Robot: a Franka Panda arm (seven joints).
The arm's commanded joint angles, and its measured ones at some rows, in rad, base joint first. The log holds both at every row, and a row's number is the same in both.
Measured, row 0:
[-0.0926, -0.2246, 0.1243, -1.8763, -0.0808, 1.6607, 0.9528]
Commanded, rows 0 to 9:
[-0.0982, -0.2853, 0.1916, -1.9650, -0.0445, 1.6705, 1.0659]
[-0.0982, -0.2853, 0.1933, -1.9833, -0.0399, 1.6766, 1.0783]
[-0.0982, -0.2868, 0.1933, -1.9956, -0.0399, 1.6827, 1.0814]
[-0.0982, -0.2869, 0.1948, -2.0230, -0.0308, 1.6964, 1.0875]
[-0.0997, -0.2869, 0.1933, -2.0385, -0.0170, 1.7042, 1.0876]
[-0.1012, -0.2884, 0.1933, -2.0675, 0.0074, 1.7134, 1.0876]
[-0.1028, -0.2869, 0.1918, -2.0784, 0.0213, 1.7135, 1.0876]
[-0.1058, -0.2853, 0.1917, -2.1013, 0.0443, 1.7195, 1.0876]
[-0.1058, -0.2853, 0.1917, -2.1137, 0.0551, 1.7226, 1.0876]
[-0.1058, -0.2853, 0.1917, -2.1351, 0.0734, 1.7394, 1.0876]
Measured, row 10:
[-0.0943, -0.2670, 0.1893, -2.0548, 0.0176, 1.6888, 1.0765]
